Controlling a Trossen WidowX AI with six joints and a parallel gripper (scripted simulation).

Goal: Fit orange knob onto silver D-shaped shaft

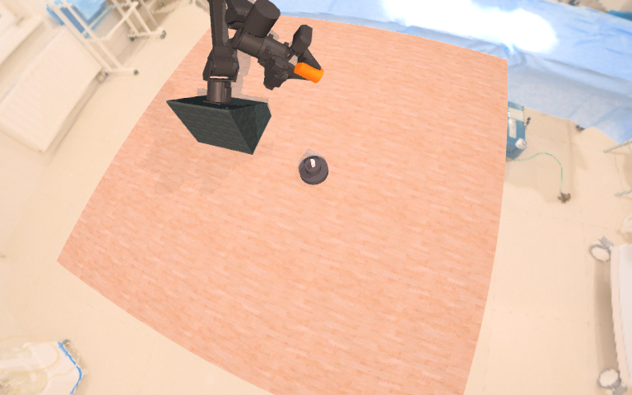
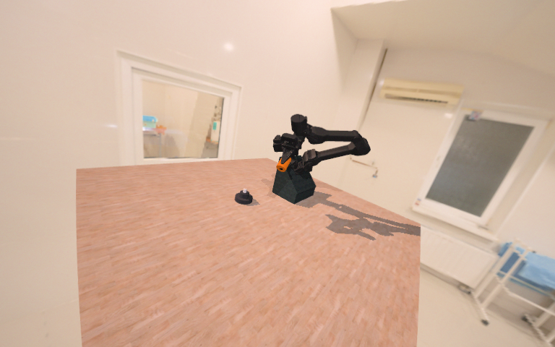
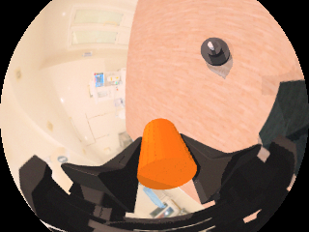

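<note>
Now: gripper tip 20 mm below the orange knob, 20 mm past it and 10 mm to the left of it. The rest, counted from my gripper tip: pedestal: 190 mm below, 160 mm to the right, 30 mm ahead.
</note>
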